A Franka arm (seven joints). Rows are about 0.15 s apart.
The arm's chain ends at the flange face. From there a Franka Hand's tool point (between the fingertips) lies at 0.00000 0.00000 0.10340 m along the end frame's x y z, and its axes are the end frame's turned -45 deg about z.
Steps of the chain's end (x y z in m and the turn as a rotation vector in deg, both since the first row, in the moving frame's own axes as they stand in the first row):
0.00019, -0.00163, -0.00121, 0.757, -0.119, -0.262
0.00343, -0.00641, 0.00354, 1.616, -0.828, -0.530
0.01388, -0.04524, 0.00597, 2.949, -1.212, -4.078
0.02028, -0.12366, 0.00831, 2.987, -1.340, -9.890
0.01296, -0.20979, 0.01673, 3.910, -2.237, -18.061
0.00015, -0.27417, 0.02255, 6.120, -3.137, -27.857
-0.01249, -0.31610, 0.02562, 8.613, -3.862, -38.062
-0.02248, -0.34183, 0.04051, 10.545, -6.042, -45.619
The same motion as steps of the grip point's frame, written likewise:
0.00210, -0.00214, -0.00122, 0.619, 0.451, -0.262
0.00795, -0.00523, 0.00349, 1.728, 0.557, -0.530
0.04383, -0.02756, 0.00581, 2.942, 1.228, -4.078
0.10340, -0.07877, 0.00814, 3.060, 1.165, -9.890
0.15838, -0.14722, 0.01641, 4.347, 1.183, -18.061
0.19481, -0.20599, 0.02182, 6.546, 2.109, -27.857
0.21520, -0.24899, 0.02427, 8.821, 3.359, -38.062
0.22297, -0.27862, 0.03831, 11.729, 3.184, -45.619

